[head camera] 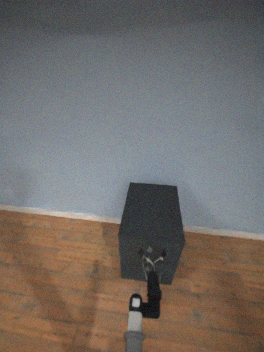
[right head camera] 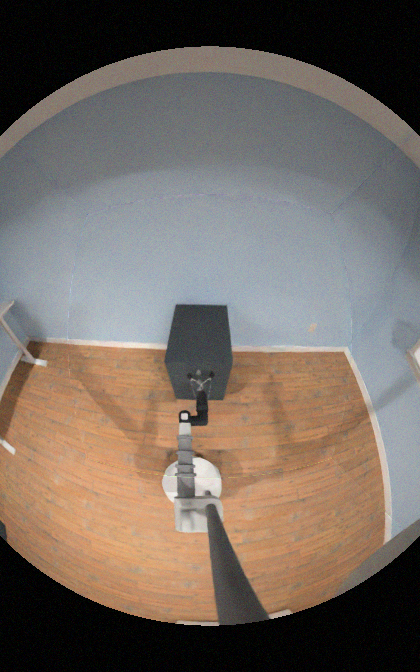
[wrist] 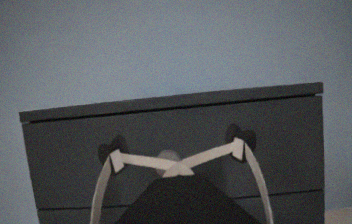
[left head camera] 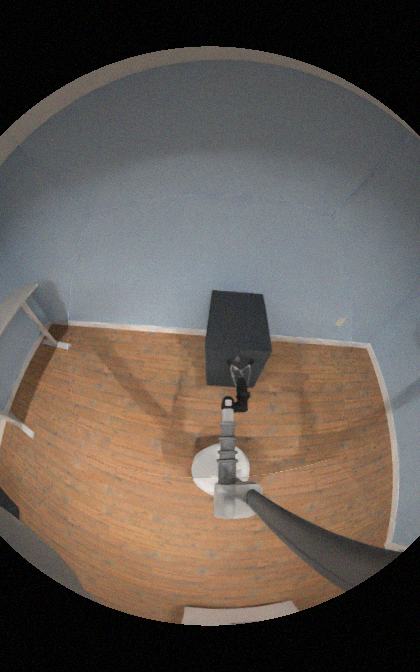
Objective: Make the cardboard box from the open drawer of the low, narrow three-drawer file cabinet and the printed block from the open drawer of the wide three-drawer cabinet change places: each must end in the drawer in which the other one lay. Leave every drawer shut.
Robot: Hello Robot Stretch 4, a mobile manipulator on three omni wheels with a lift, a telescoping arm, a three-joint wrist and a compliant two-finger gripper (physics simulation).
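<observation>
A dark, low, narrow cabinet [head camera: 150, 207] [left head camera: 237, 320] [right head camera: 201, 330] [wrist: 75, 145] stands against the wall. Its drawers look shut. The grey round knob [wrist: 168, 154] of its top drawer shows partly behind the finger strips in the wrist view. My gripper [head camera: 152, 252] [left head camera: 240, 361] [right head camera: 200, 375] [wrist: 176, 142] is open at the top drawer's front, with its fingertips wide apart on either side of the knob and nothing held. The lower knobs are hidden. The cardboard box, the printed block and the wide cabinet cannot be made out in these views.
A pale table [left head camera: 36, 317] [right head camera: 19, 342] stands at the left wall. A dark object [left head camera: 8, 505] [right head camera: 2, 530] shows at the lower left edge. A pale object [left head camera: 240, 615] lies at the bottom of the left head view. The blue wall [head camera: 132, 125] is right behind the cabinet.
</observation>
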